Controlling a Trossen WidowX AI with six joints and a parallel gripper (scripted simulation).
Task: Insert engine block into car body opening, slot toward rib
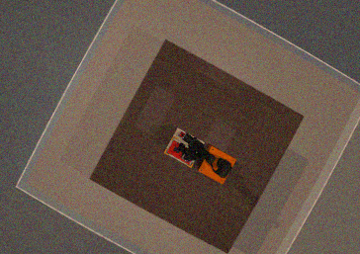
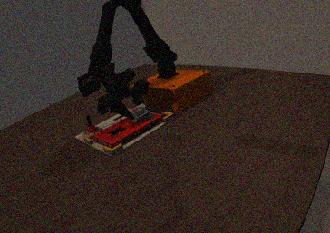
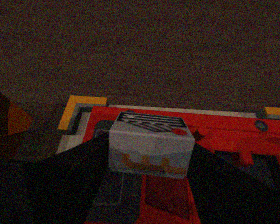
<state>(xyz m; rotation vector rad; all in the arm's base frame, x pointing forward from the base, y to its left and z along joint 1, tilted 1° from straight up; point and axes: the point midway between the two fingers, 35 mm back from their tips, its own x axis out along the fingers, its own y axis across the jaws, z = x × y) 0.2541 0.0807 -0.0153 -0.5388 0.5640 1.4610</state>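
Right now the engine block is right at my gripper tip. The rest, counted from my gripper tip: upright peg (10 cm ahead, 15 cm to the right, 1 cm below).
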